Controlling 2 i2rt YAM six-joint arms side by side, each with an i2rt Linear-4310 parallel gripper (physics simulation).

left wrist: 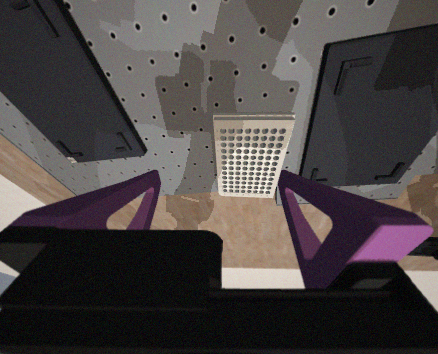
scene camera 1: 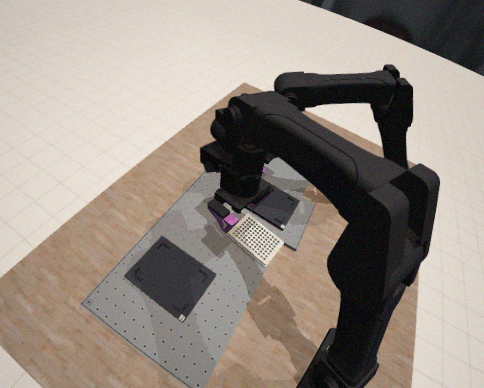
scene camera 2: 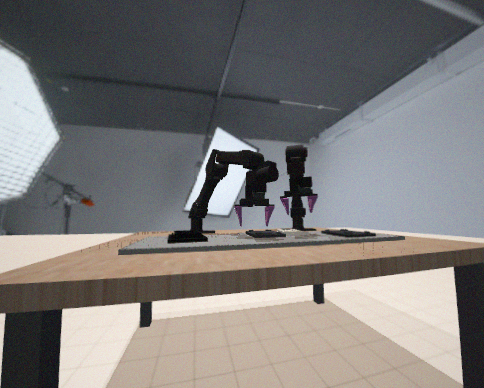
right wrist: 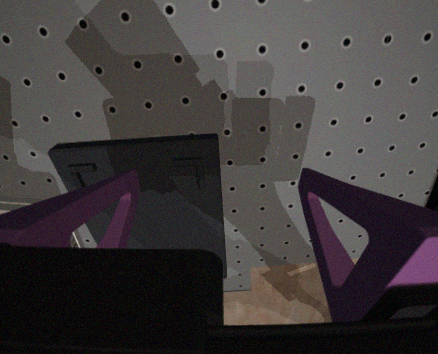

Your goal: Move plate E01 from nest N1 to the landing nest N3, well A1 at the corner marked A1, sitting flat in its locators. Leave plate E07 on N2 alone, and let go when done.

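Note:
A white plate with many wells [scene camera 1: 256,239] [left wrist: 251,160] lies on the grey board between two dark nests, near the board's edge; its label is unreadable. One dark nest [scene camera 1: 170,277] [scene camera 2: 348,232] [left wrist: 65,95], with corner locators, stands bare at the left in scene camera 1. Another bare nest [scene camera 1: 280,206] [scene camera 2: 265,233] [left wrist: 375,115] [right wrist: 165,200] stands right of the plate there. Nest numbers are unreadable. My left gripper [scene camera 2: 298,213] [left wrist: 219,176] is open, above the plate. My right gripper [scene camera 2: 254,225] [right wrist: 219,177] is open and empty above the board; it is mostly hidden in scene camera 1.
A thicker dark block [scene camera 2: 187,236] stands at the board's left end in scene camera 2; whether it holds plate E07 is unclear. The perforated grey board [scene camera 1: 200,350] [scene camera 2: 150,248] lies on the wooden table [scene camera 1: 50,295]. The left arm [scene camera 1: 320,145] crosses in front of the right arm [scene camera 1: 345,87].

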